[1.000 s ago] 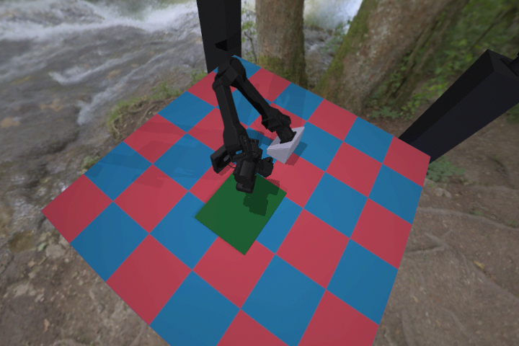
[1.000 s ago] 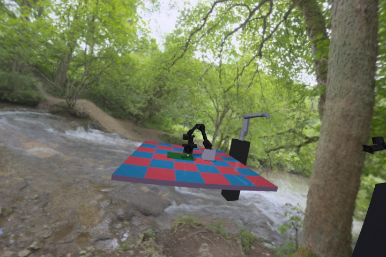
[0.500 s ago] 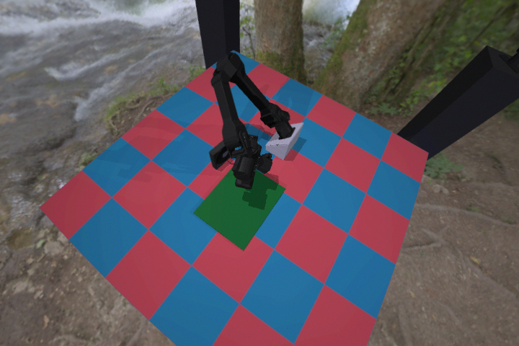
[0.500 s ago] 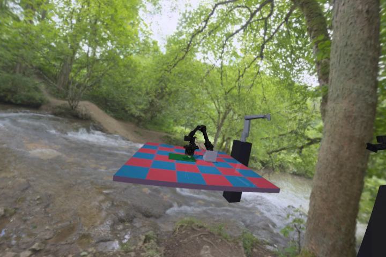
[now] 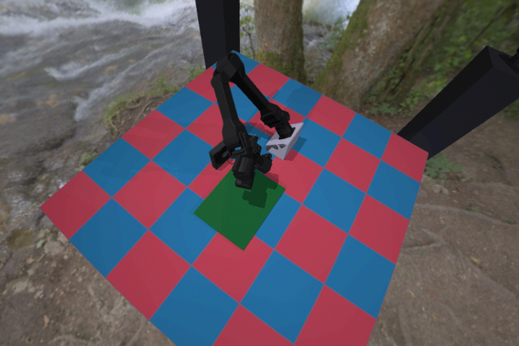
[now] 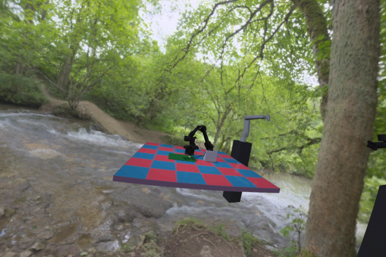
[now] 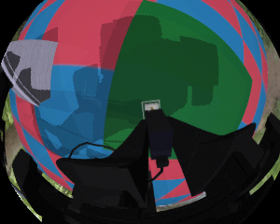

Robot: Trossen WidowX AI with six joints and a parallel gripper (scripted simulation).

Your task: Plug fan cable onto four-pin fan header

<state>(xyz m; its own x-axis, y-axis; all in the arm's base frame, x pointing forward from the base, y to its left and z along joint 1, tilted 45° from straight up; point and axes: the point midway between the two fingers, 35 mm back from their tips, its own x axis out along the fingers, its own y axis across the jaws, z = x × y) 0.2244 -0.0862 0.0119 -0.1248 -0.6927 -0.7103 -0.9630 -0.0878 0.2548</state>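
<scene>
The four-pin header lies 4 cm below my gripper tip and 1 cm to the right of it. The rest, counted from my gripper tip: black fan 13 cm to the right, 3 cm behind, 2 cm above; green board 10 cm ahead, 5 cm below, 2 cm to the left; black plug 1 cm to the right, 1 cm above.
</scene>
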